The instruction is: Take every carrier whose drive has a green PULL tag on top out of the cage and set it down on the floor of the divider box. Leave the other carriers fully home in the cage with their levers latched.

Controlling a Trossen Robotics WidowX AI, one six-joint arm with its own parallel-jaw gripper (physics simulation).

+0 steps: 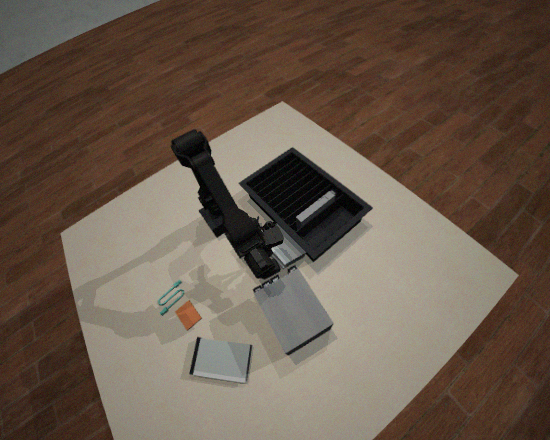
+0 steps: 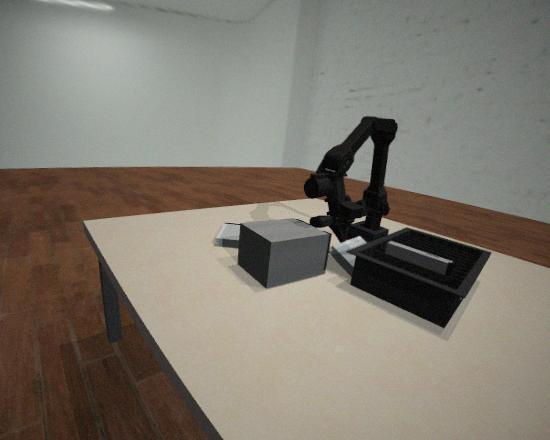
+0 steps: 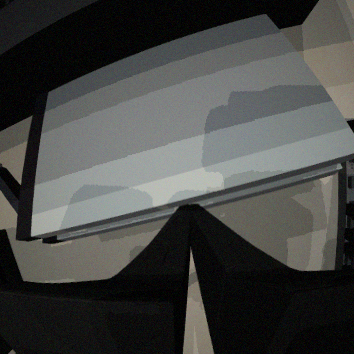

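The grey cage stands on the table, with several dark lever ends along its front edge; the carriers inside are hidden. The black divider box holds one upright carrier. Another carrier lies tilted beside the box, its far side raised against the box wall. My gripper is shut and empty, its fingertips at the near lower edge of this tilted carrier. I cannot make out a green PULL tag.
A further carrier lies flat on the table, left of the cage. An orange square and a teal cable lie near it. The cage's front is close to the tilted carrier.
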